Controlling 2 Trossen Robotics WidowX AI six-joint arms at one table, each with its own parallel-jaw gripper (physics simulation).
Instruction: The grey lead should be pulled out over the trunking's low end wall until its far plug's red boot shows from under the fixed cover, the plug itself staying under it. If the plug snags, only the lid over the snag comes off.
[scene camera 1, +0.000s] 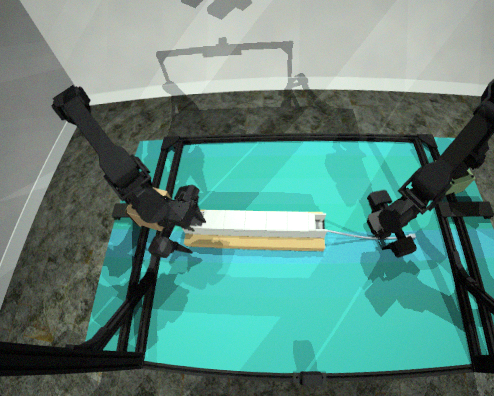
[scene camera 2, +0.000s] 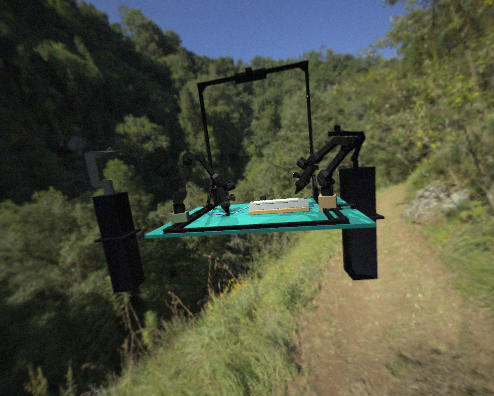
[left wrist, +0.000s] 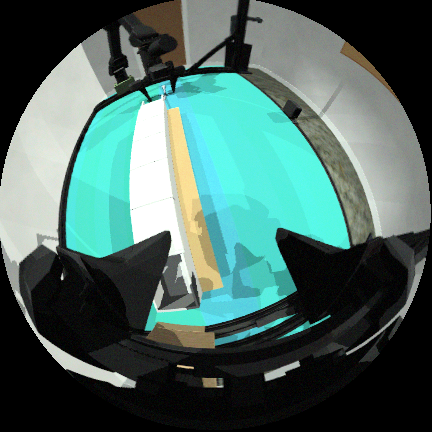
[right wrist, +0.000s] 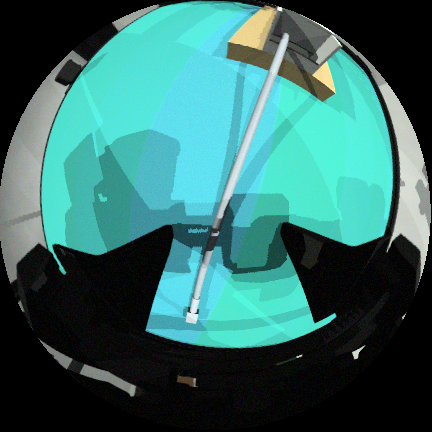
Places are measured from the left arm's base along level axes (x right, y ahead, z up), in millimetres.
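Where they show: left gripper, between the fingertips: (scene camera 1: 198, 237) (scene camera 2: 296, 192) (left wrist: 224, 235); right gripper, between the fingertips: (scene camera 2: 229, 213) (right wrist: 228, 229); left arm's base, origin of its link: (scene camera 2: 327, 194) (left wrist: 177, 379); right arm's base, origin of its link: (scene camera 1: 455, 169) (scene camera 2: 179, 212) (left wrist: 122, 79).
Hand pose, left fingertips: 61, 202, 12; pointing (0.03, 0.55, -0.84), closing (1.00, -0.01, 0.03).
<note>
Things, the pixels of their centre, and the offset from my left fingertips, as dx, dy, dz. "pt": a spot on its surface instead. Level surfaces: height alone.
- grey lead, a spot on its surface: (right wrist: 250, 120) (scene camera 1: 354, 236) pt -146, +391, -88
- plug, middle of its body: (right wrist: 191, 315) -194, +563, -102
- uncovered grey interior, a spot on its surface: (left wrist: 176, 275) pt -59, -51, -79
- turquoise table, height of its surface: dz -105
- small dark block, a spot on its surface: (scene camera 1: 311, 378) (left wrist: 294, 103) pt +238, +351, -51
The grey lead (scene camera 1: 350, 233) (right wrist: 250, 120) runs out over the end wall at the right of the white trunking (scene camera 1: 255, 221) (scene camera 2: 277, 204) (left wrist: 150, 177) in scene camera 1. Its white near plug (right wrist: 192, 316) lies beyond my right fingers. White lids (scene camera 1: 232, 220) (left wrist: 150, 185) cover most of the trunking. No red boot shows. My right gripper (scene camera 1: 384, 241) (scene camera 2: 226, 213) (right wrist: 228, 229) is open; in its wrist view the lead passes between the spread fingers, not clamped. My left gripper (scene camera 1: 196, 235) (scene camera 2: 298, 191) (left wrist: 224, 235) is open and empty, above the trunking's other end, where an uncovered grey interior (left wrist: 176, 275) shows.
A tan wooden strip (scene camera 1: 255, 243) (left wrist: 185, 175) (right wrist: 250, 37) runs along the trunking's base. A black frame (scene camera 1: 300, 137) borders the turquoise table (scene camera 1: 240, 335). A small dark block (scene camera 1: 311, 378) (left wrist: 292, 109) sits at the frame's front edge in scene camera 1.
</note>
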